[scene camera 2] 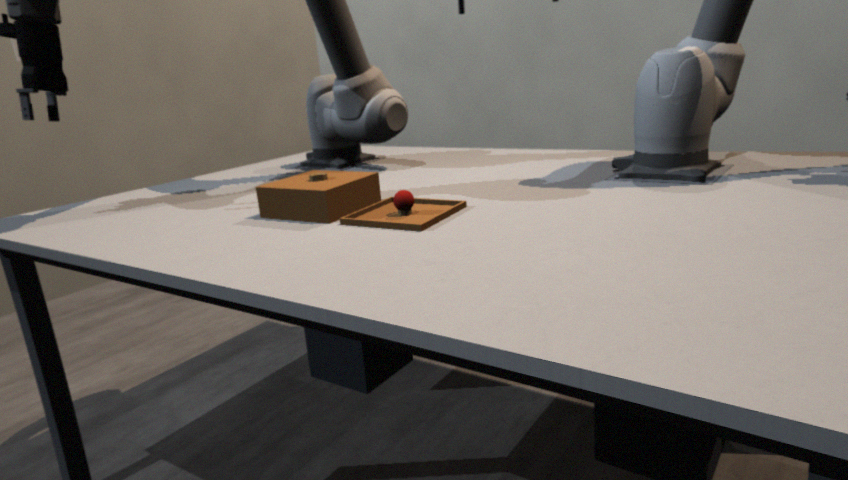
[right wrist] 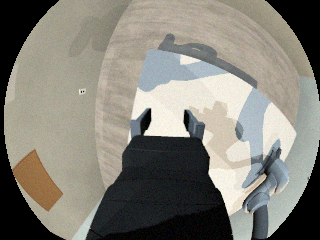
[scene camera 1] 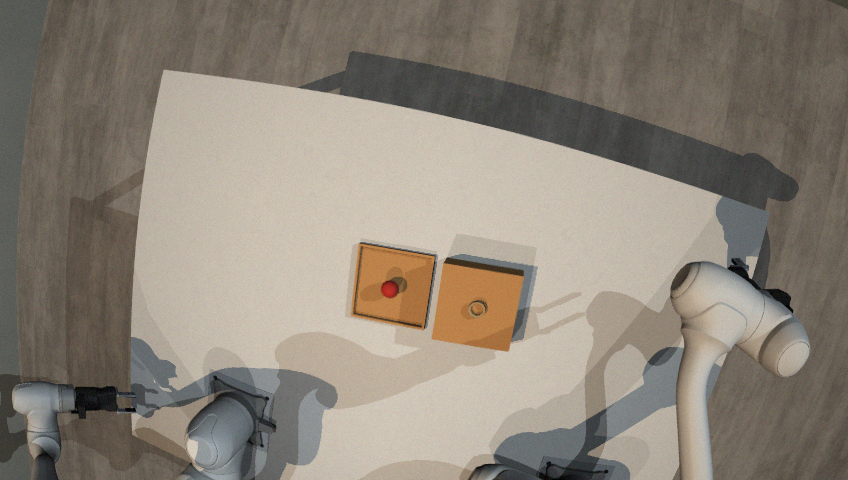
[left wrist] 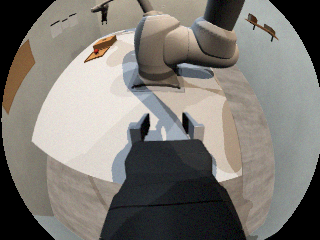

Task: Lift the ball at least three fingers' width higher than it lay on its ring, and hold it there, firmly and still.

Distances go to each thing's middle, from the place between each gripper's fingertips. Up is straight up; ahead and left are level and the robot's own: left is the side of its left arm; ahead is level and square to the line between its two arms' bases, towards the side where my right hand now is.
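Counting from my right hand (scene camera 2: 41,120), the shallow orange tray (scene camera 1: 412,271) is 79 cm to the left, 25 cm behind and 24 cm below, and the taller orange box (scene camera 1: 494,290) is 57 cm to the left, 24 cm behind and 19 cm below. Going by its middle, the taller orange box is nearer to my right hand than to my left hand.
From my left hand (scene camera 1: 135,402), it's the shallow orange tray at 73 cm to the right, 53 cm ahead and 15 cm below, while the taller orange box is 95 cm to the right, 54 cm ahead and 10 cm below.
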